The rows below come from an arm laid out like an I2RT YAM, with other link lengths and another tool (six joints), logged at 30 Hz.
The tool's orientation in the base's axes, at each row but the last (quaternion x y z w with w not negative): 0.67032, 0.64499, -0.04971, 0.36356; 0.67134, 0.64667, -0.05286, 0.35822; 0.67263, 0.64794, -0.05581, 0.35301; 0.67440, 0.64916, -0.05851, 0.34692; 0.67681, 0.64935, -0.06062, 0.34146; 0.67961, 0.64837, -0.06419, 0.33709
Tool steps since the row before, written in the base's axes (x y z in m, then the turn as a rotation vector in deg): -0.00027, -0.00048, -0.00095, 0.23, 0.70, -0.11; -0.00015, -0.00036, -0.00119, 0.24, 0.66, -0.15; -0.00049, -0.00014, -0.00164, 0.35, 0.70, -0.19; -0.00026, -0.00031, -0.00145, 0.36, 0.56, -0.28; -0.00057, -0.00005, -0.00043, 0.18, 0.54, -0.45; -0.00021, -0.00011, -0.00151, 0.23, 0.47, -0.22
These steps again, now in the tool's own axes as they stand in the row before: 0.00007, -0.00069, 0.00085, 0.68, 0.23, -0.21; 0.00031, -0.00066, 0.00102, 0.67, 0.22, -0.16; 0.00068, -0.00112, 0.00111, 0.74, 0.30, -0.11; 0.00047, -0.00083, 0.00116, 0.67, 0.27, 0.04; 0.00010, -0.00069, 0.00015, 0.72, 0.03, 0.11; 0.00067, -0.00077, 0.00114, 0.54, 0.16, -0.01
